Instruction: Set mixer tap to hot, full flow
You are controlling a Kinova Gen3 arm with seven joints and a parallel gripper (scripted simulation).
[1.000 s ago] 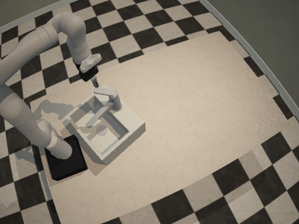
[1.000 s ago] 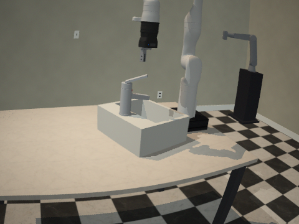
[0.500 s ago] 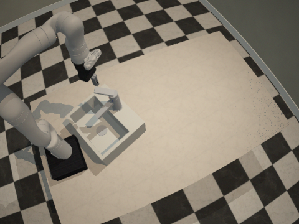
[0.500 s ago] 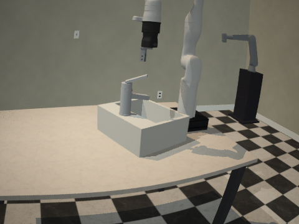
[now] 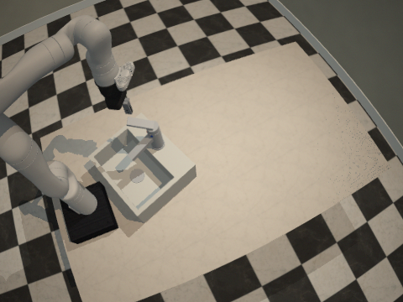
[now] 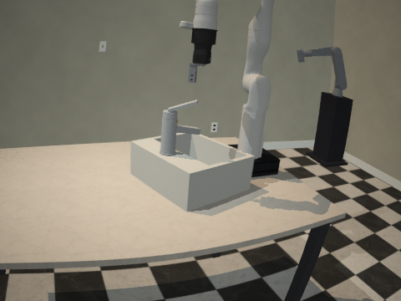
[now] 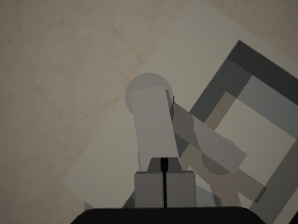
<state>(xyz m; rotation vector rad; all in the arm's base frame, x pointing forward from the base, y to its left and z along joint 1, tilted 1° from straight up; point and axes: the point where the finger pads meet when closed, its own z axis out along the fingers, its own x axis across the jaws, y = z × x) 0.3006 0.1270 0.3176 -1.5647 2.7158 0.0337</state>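
Now: the lever 20 mm ahead of my hand and 100 mm below it. Round my hand: white sink basin: 50 mm behind, 60 mm to the right, 340 mm below.
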